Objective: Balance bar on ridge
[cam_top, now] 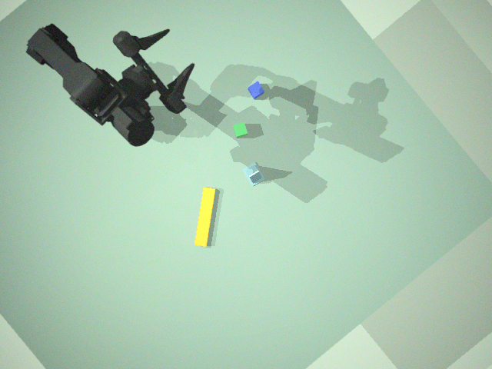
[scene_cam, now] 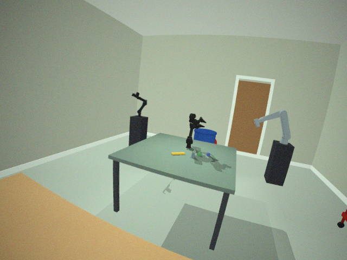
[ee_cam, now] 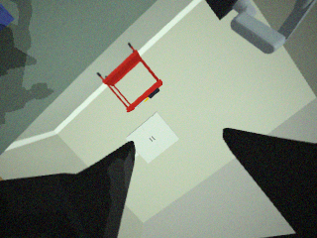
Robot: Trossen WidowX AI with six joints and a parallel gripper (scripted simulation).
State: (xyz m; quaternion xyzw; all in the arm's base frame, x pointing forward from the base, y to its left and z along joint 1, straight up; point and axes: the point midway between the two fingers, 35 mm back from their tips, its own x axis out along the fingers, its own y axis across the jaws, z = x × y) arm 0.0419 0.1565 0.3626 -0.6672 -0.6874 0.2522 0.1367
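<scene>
Now: gripper tip 350 mm above the yellow bar, 300 mm short of it and 220 mm to the left of it. The rest, counted from my gripper tip: green cube 340 mm below, 170 mm ahead, 10 mm to the left; blue cube 340 mm below, 120 mm ahead, 110 mm to the left.
</scene>
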